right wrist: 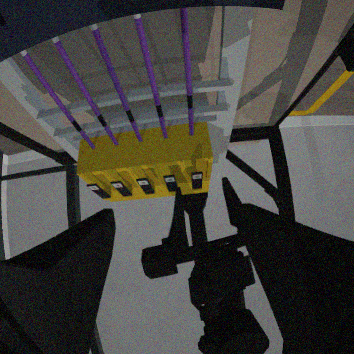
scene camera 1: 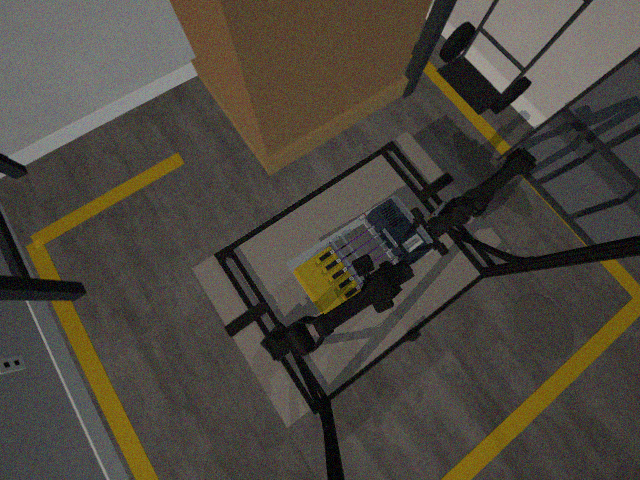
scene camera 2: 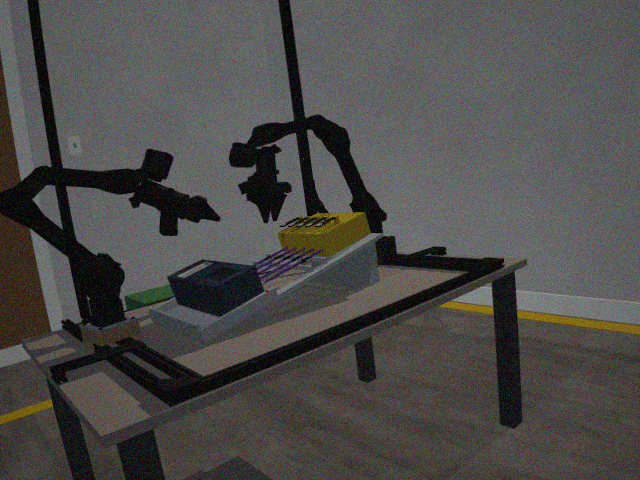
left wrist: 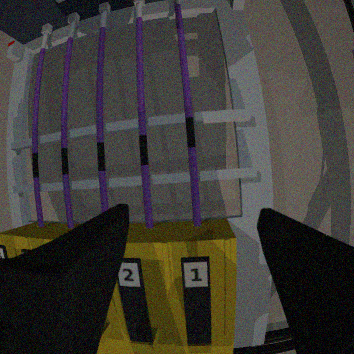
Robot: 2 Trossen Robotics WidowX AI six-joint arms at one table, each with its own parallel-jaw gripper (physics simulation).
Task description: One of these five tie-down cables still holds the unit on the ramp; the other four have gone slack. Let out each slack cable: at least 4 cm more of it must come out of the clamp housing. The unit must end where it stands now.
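Note:
The dark blue unit (scene camera 1: 388,219) (scene camera 2: 217,289) sits low on the grey ramp (scene camera 2: 330,290) (left wrist: 252,150). Five purple cables (left wrist: 101,90) (right wrist: 116,82) run from it to the yellow clamp housing (scene camera 1: 310,279) (scene camera 2: 330,237) (right wrist: 145,155). In the left wrist view, cable 1's black band (left wrist: 190,132) is farther from the housing than the others. I cannot tell which cable is taut. Lever 1 (left wrist: 197,310) and lever 2 (left wrist: 135,310) show. My left gripper (scene camera 2: 270,219) (left wrist: 195,216) is open and empty, above the cable side of the housing. My right gripper is open and empty, above the unit side.
A green block (scene camera 2: 147,297) lies behind the unit in scene camera 2. A black frame (scene camera 2: 330,336) runs around the table top (scene camera 2: 413,281). The left arm (scene camera 2: 336,139) stands behind the housing, the right arm (scene camera 2: 98,178) beyond the ramp's low end.

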